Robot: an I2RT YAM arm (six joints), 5 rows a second.
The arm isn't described. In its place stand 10 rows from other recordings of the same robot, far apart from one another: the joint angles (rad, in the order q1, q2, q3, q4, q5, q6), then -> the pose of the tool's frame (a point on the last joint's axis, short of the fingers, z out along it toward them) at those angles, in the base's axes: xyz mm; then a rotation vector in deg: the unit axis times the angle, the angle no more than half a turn.
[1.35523 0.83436 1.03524 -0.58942 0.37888 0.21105] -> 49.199 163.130 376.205 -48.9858 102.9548 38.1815
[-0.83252 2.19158 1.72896 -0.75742 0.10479 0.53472] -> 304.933 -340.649 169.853 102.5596 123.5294 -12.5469
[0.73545 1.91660 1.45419 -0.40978 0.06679 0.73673] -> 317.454 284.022 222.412 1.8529 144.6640 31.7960
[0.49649 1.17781 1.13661 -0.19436 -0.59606 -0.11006] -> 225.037 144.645 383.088 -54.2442 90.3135 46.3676
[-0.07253 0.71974 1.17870 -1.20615 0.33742 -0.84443] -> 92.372 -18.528 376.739 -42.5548 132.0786 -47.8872
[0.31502 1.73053 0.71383 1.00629 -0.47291 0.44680] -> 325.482 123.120 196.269 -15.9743 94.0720 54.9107
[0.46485 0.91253 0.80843 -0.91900 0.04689 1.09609] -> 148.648 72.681 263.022 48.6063 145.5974 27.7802
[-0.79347 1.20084 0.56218 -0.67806 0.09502 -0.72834] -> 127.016 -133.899 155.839 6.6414 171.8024 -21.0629
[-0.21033 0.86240 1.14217 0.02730 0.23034 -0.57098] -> 165.259 -43.591 472.148 -1.7770 75.3455 -46.6901
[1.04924 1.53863 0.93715 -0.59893 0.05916 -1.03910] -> 144.873 247.892 186.089 -136.7581 80.5280 -4.5450
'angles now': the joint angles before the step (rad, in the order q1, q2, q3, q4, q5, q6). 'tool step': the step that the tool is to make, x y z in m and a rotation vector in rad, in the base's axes. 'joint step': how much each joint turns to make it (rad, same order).
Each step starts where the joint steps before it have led.
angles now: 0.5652, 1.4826, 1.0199, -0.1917, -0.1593, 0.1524
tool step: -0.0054, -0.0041, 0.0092, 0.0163, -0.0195, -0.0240
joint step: 0.0001, -0.0393, -0.0071, -0.0044, 0.0174, 0.0173
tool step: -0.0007, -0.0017, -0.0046, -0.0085, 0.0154, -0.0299
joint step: -0.0008, 0.0001, -0.0128, -0.0022, 0.0228, 0.0183
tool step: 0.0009, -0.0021, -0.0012, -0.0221, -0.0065, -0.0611
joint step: -0.0002, -0.0003, -0.0030, -0.0020, 0.0620, 0.0189
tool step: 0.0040, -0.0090, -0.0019, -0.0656, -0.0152, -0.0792
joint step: -0.0210, 0.0003, 0.0003, -0.0218, 0.0850, -0.0149
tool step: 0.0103, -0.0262, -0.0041, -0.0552, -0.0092, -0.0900
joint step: -0.0837, -0.0065, -0.0166, -0.0066, 0.0380, -0.0372
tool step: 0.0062, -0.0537, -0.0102, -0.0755, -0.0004, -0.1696
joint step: -0.1633, -0.0393, -0.0669, 0.0047, 0.0499, -0.0500
